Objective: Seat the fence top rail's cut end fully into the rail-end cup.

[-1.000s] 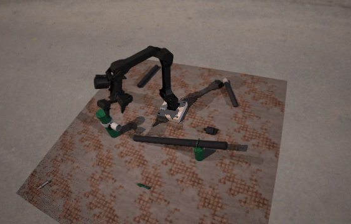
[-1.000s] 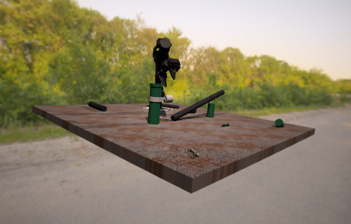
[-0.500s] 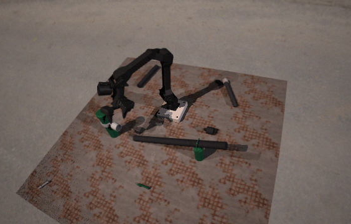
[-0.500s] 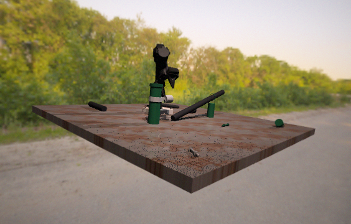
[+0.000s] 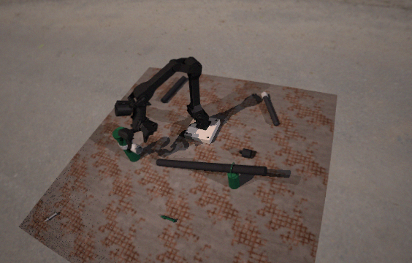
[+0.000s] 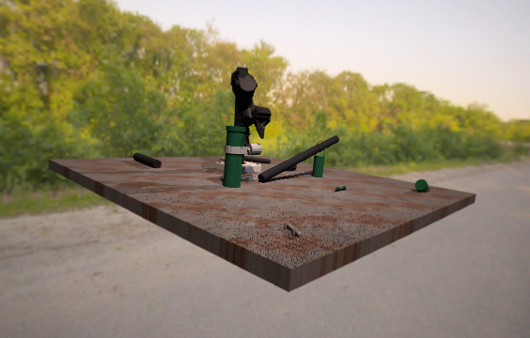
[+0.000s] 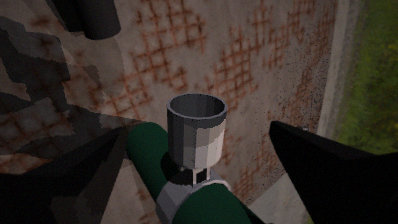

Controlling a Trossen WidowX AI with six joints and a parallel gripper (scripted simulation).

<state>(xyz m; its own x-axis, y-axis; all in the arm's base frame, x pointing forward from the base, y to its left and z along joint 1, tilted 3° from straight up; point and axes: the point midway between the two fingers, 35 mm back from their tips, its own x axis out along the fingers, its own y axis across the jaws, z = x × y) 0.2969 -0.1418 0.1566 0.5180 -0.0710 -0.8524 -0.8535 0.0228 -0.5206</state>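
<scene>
My gripper tip is now 1 cm short of the grey rail-end cup, 2 cm to the left of it and 2 cm above it. The rest, counted from my gripper tip: short green post (8 cm behind, 44 cm to the left, 4 cm below); then small dark fitting (25 cm behind, 42 cm to the left, 13 cm below); then green bolt (19 cm ahead, 28 cm to the left, 14 cm below).
</scene>
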